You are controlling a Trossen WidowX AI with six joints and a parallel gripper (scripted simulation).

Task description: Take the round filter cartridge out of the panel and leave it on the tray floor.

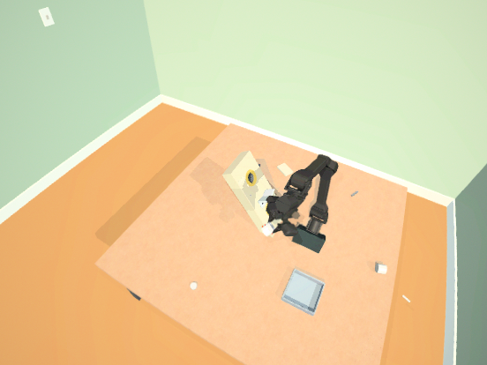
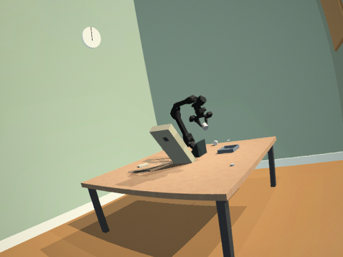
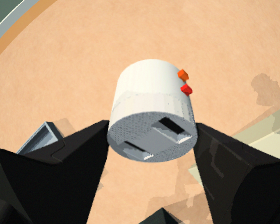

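The grey tray is 23 cm behind my gripper tip, 6 cm to the left of it and 26 cm below it. From my gripper tip the other things lie so: cream card (17 cm ahead, 59 cm to the right, 26 cm below); then round filter cartridge (right at my gripper tip); then cream service panel (17 cm ahead, 20 cm to the right, 8 cm below).
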